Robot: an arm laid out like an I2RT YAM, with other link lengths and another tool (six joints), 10 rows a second.
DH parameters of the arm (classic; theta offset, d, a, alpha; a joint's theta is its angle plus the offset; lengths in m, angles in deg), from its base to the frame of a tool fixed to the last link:
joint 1: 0 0.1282 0.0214 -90
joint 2: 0 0 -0.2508 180
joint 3: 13.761 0 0.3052 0
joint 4: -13.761 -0.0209 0.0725 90
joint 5: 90 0.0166 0 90
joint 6: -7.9 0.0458 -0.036 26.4
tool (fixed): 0 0.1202 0 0
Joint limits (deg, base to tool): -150..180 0..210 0..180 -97..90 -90..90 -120..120
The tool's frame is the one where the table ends.
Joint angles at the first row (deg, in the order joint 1, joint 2, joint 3, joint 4, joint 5, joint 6):
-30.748, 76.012, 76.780, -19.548, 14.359, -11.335
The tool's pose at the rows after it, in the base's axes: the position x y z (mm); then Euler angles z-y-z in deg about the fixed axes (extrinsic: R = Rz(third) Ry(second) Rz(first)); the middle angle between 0 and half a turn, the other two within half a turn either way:
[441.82, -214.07, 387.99, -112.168, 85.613, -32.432]
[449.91, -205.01, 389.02, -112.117, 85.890, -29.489]
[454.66, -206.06, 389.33, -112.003, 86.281, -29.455]
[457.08, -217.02, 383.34, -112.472, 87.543, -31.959]
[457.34, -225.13, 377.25, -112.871, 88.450, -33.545]
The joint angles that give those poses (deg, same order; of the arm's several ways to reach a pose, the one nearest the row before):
-30.719, 77.575, 78.179, -21.016, 11.264, -11.544
-30.109, 78.583, 79.388, -21.356, 9.056, -12.323
-29.883, 79.838, 80.797, -21.930, 9.189, -12.153
-30.037, 81.571, 82.147, -22.898, 11.564, -11.689
-30.396, 82.516, 82.530, -23.292, 12.847, -11.535

